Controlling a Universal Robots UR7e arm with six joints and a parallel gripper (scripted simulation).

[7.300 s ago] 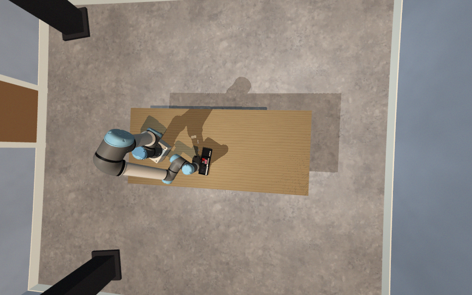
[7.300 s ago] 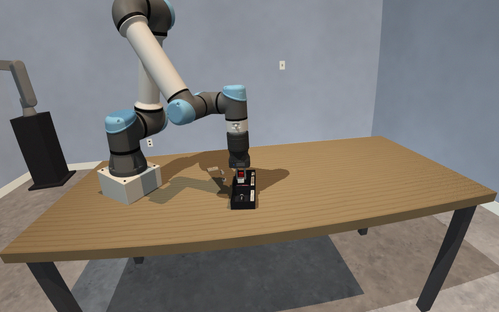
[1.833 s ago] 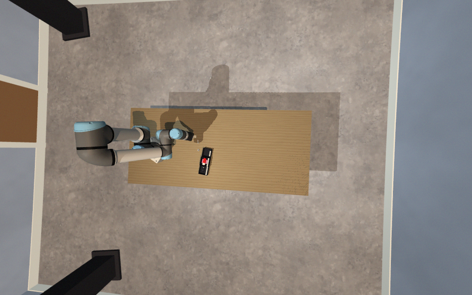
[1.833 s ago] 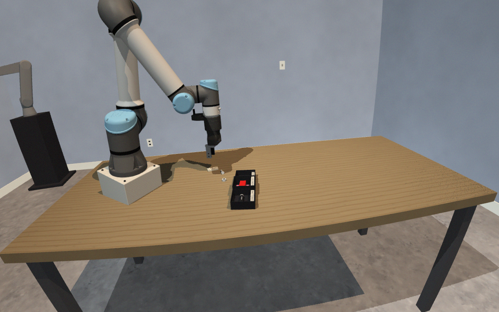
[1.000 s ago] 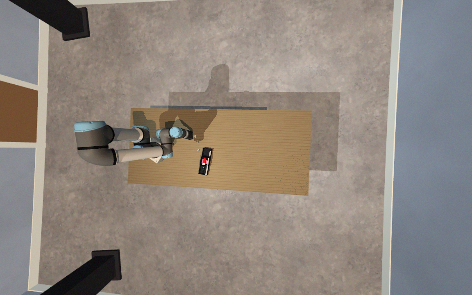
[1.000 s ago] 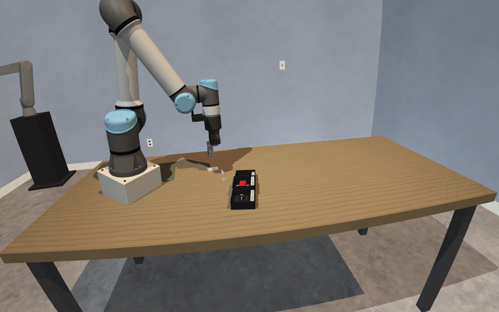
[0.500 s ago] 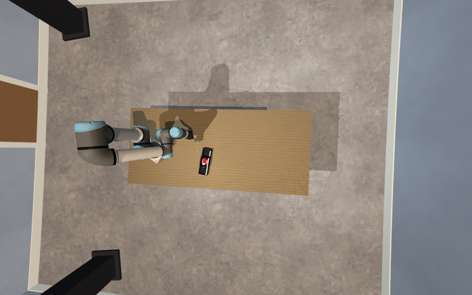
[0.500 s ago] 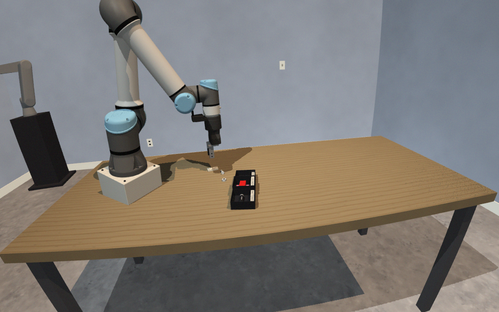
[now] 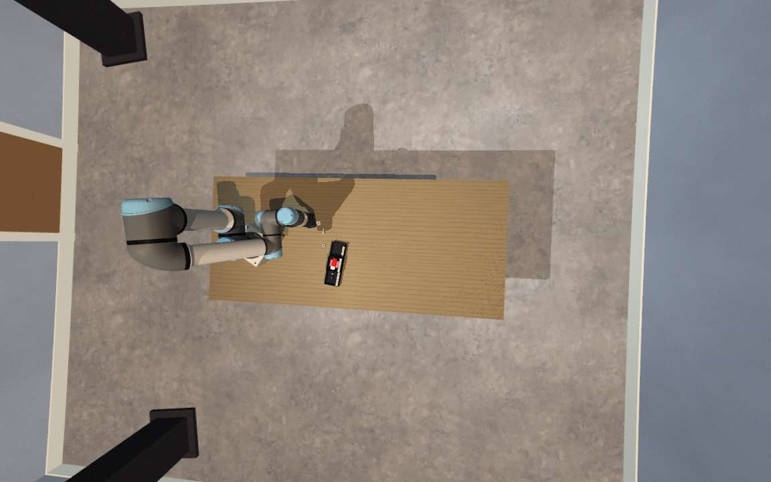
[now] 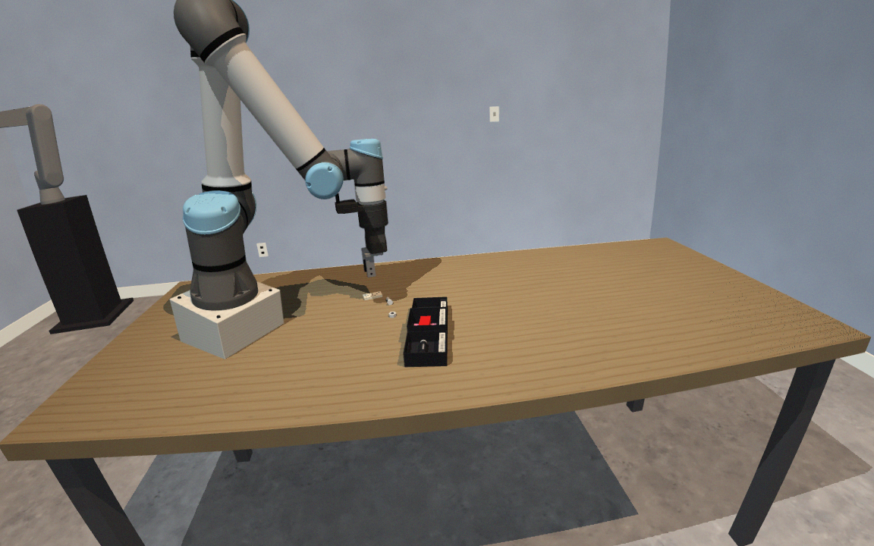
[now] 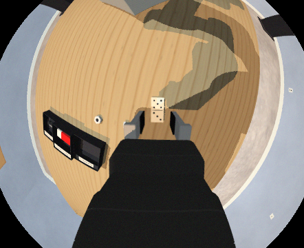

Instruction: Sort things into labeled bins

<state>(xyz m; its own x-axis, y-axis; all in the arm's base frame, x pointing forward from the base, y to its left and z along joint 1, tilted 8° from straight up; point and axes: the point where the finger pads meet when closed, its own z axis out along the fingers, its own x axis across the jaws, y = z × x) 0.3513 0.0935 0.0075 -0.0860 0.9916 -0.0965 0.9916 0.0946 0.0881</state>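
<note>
My hand is 8 cm above the white domino. Round my hand: hex nut 3 cm ahead, 13 cm to the right, 8 cm below; pink eraser 9 cm ahead, 25 cm to the right, 7 cm below; screw 4 cm ahead, 6 cm to the right, 8 cm below.
</note>
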